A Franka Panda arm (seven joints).
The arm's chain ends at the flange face. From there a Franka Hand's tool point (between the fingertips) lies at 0.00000 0.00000 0.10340 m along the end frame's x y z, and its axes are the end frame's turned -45 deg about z.
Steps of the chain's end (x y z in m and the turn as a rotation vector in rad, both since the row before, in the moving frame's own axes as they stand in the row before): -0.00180 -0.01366 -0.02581 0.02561 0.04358 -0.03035; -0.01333 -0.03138 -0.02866 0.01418 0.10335 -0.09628; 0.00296 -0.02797 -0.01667 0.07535 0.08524 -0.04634
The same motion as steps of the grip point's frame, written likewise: 0.01346 -0.00970 -0.02594 -0.01271 0.04892 -0.03035; 0.02164 -0.02553 -0.02922 -0.06305 0.08311 -0.09628; 0.03360 -0.01724 -0.01734 -0.00699 0.11355 -0.04634
